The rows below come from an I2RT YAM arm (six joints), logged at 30 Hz.
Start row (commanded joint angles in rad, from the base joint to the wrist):
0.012, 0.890, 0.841, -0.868, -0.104, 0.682
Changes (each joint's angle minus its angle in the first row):
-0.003, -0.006, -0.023, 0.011, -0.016, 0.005
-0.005, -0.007, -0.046, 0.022, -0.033, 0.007
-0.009, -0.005, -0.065, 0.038, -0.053, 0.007
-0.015, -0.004, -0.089, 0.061, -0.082, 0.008
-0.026, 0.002, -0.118, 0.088, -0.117, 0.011
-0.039, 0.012, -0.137, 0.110, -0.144, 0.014
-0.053, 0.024, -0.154, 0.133, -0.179, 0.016
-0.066, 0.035, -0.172, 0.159, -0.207, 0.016
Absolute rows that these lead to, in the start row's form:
0.009, 0.884, 0.818, -0.857, -0.120, 0.687
0.007, 0.883, 0.795, -0.846, -0.137, 0.689
0.003, 0.885, 0.776, -0.830, -0.157, 0.689
-0.003, 0.886, 0.752, -0.807, -0.186, 0.690
-0.014, 0.892, 0.723, -0.780, -0.221, 0.693
-0.027, 0.902, 0.704, -0.758, -0.248, 0.696
-0.041, 0.914, 0.687, -0.735, -0.283, 0.698
-0.054, 0.925, 0.669, -0.709, -0.311, 0.698

